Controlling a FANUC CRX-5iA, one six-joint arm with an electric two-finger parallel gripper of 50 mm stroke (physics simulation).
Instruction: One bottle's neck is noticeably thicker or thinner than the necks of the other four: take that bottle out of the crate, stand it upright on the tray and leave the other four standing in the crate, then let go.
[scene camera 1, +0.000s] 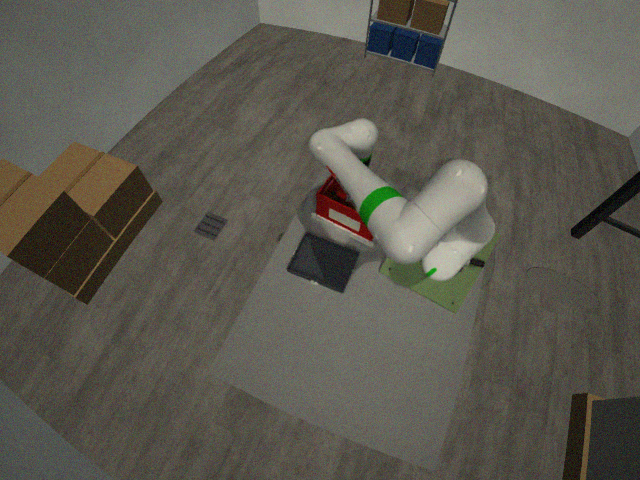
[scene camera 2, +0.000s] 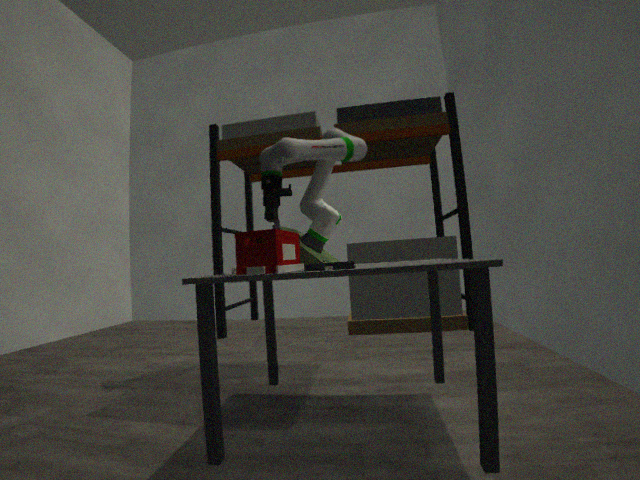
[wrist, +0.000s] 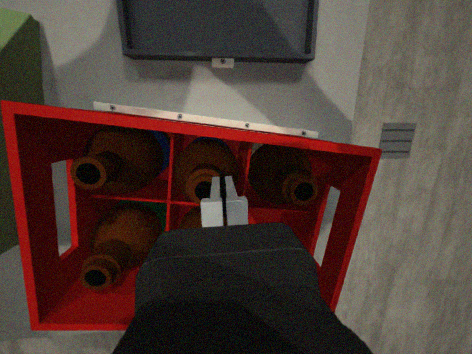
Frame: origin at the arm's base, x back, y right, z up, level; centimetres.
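Seen in the pictures: gripper, fingertip midpoint: (scene camera 1: 348, 199) (wrist: 222, 188); arm's base at its link origin: (scene camera 2: 310, 245).
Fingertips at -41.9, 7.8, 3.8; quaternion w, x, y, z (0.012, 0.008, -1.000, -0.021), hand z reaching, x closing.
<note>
Offsets run from my fingertips to a thing's top centre, as dx, dy, dz. "spot": to the spot under its first point. Level surfaces: height alone.
The red crate {+1.8, +4.2, +1.1} (scene camera 1: 326, 207) (scene camera 2: 255, 251) (wrist: 24, 220) stands on the table with brown bottles in its compartments. In the wrist view, a far-left bottle {+10.3, -1.7, -0.1} (wrist: 127, 155), a far-middle bottle {+1.5, +0.2, -0.1} (wrist: 207, 155), a far-right bottle {-7.2, +0.7, -0.1} (wrist: 275, 165) and a near-left bottle {+11.5, +7.8, -0.1} (wrist: 130, 230) show; another bottle {+1.9, +8.6, -0.1} (wrist: 191, 219) is mostly hidden by the gripper. I cannot tell surely which neck differs. My gripper (scene camera 2: 276, 226) (wrist: 222, 188) is shut with nothing between its fingers, above the crate, its tips overlapping the far-middle bottle's mouth in view. The dark tray {-1.2, -23.4, -13.9} (scene camera 1: 323, 263) (scene camera 2: 338, 265) (wrist: 220, 30) holds no bottle.
A pale strip {spot: +0.9, -5.7, -13.4} (wrist: 210, 120) runs along the crate's tray side. The green base plate (scene camera 1: 449, 297) lies under the arm's base on the grey table {dz -16.5} (scene camera 1: 336, 351) (scene camera 2: 403, 266). A tall rack (scene camera 2: 215, 206) stands behind the table.
</note>
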